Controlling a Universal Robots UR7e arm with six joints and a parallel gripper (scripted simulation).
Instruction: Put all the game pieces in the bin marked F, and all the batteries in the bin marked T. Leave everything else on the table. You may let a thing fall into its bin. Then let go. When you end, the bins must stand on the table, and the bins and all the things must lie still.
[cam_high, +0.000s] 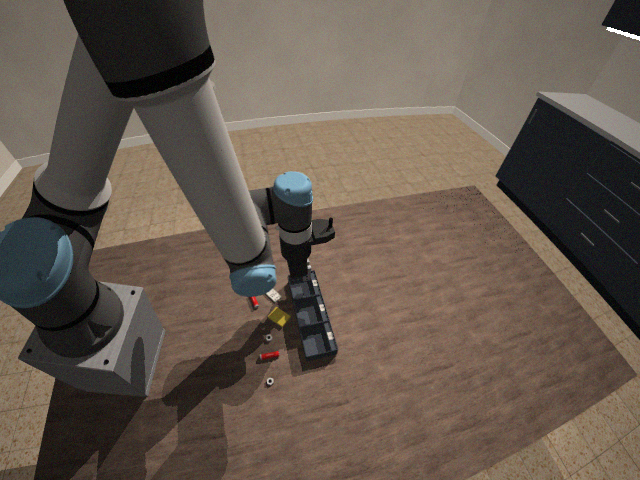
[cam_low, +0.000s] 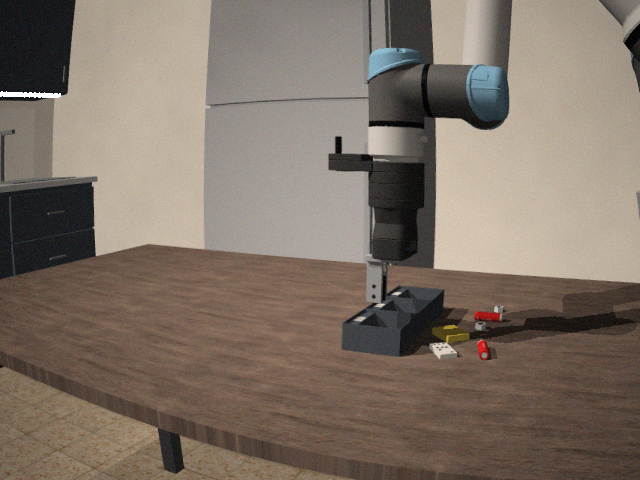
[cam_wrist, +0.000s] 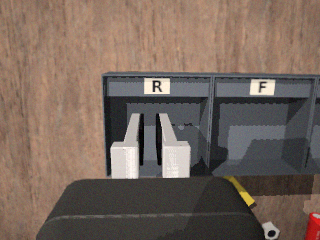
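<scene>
Now: hand 150 mm past the battery, 170 mm to the left of it and 80 mm above it. The rest, counted from my hand: white domino (100 mm behind, 10 mm to the left, 80 mm below); then dark three-compartment bin (10 mm behind, 90 mm to the right, 60 mm below); then yellow block (100 mm behind, 70 mm to the right, 80 mm below).
</scene>
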